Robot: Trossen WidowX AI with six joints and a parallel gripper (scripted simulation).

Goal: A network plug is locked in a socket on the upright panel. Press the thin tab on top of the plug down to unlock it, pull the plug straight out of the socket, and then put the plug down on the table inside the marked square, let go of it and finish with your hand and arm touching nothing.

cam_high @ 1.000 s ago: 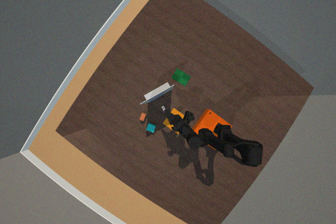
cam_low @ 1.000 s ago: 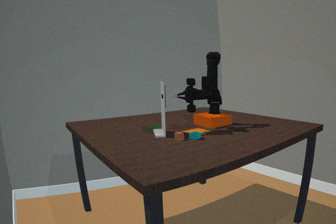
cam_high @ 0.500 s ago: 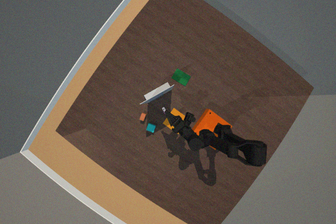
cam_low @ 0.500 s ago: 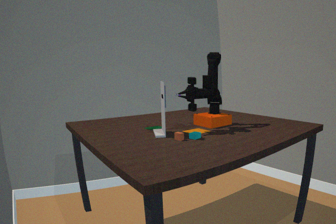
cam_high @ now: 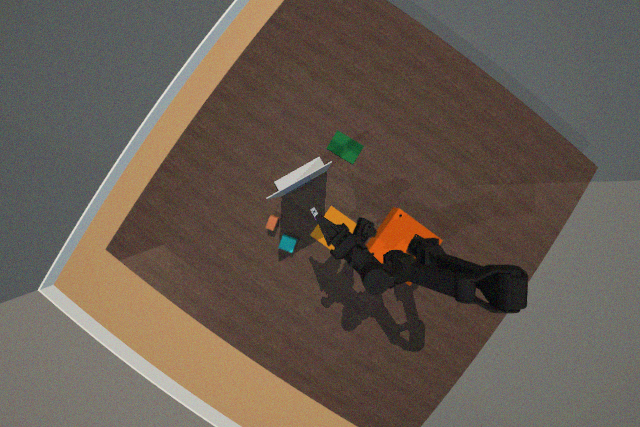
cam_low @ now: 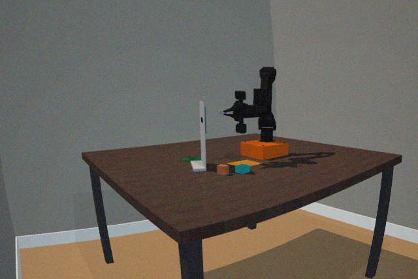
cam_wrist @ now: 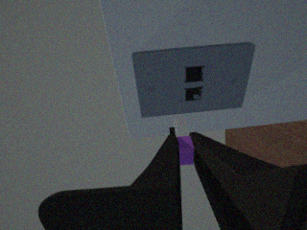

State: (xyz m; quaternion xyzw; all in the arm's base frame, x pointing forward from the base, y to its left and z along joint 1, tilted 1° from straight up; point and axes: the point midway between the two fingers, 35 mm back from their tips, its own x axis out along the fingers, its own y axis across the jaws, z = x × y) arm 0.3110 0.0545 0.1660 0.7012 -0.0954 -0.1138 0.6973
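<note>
Right now the yellow marked square is 9 cm behind my gripper tip, 4 cm to the left of it and 23 cm below it. Round my gripper tip: purple network plug (right at my gripper tip); then orange cube (10 cm ahead, 11 cm to the left, 22 cm below); then white upright panel (8 cm ahead, 5 cm to the right, 11 cm below).
</note>
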